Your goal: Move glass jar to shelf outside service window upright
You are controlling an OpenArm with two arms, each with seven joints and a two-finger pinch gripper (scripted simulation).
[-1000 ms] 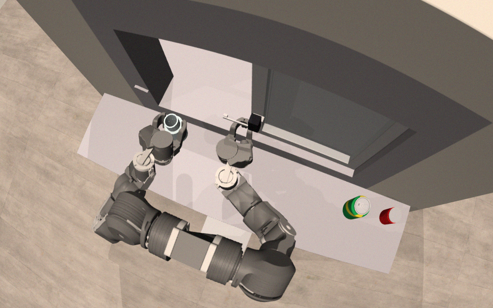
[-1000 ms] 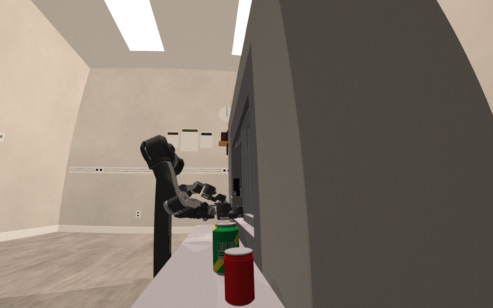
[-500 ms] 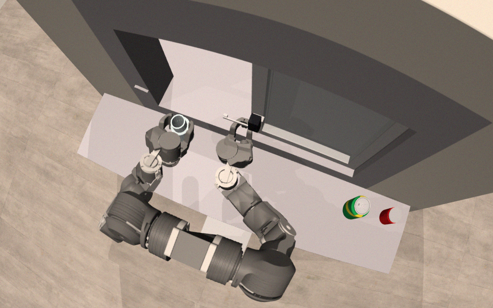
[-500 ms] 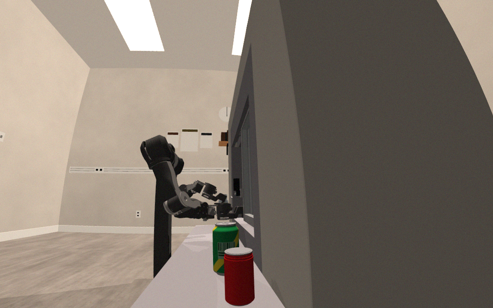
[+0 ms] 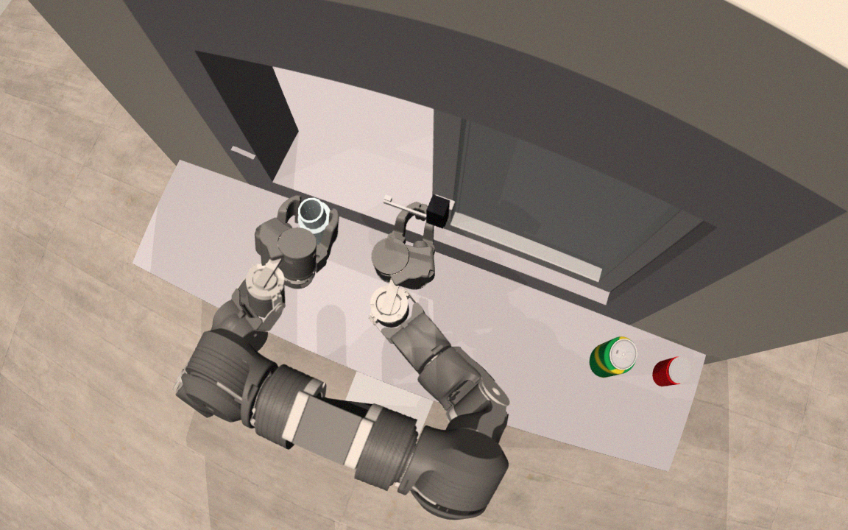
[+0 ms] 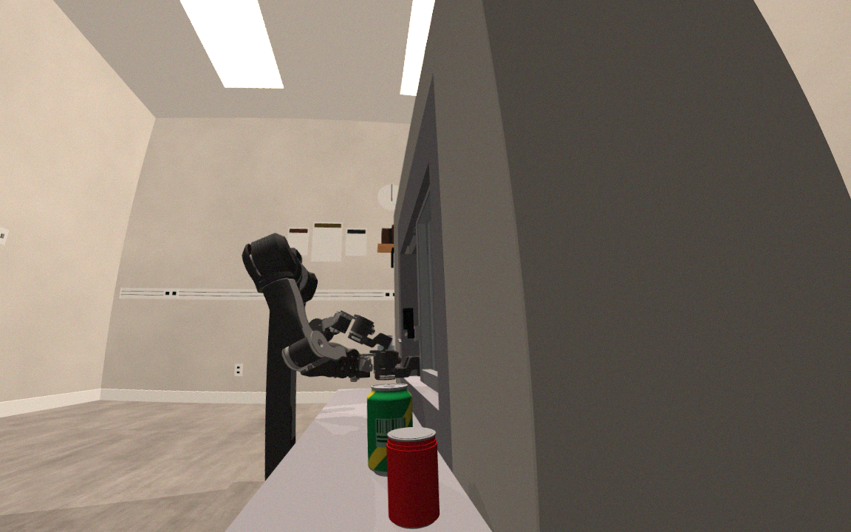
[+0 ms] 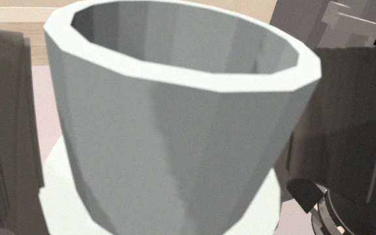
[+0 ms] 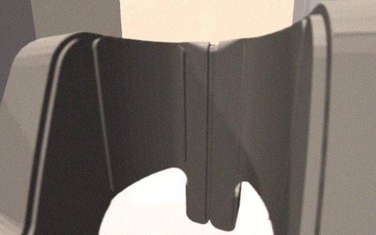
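Note:
My left gripper is now 30 mm above the glass jar. Also, from my left hand: sill 180 mm to the right, 150 mm below, 120 mm ahead; then upright 180 mm to the right, 150 mm ahead, 120 mm above; then black handle 140 mm to the right, 50 mm ahead, 50 mm above.

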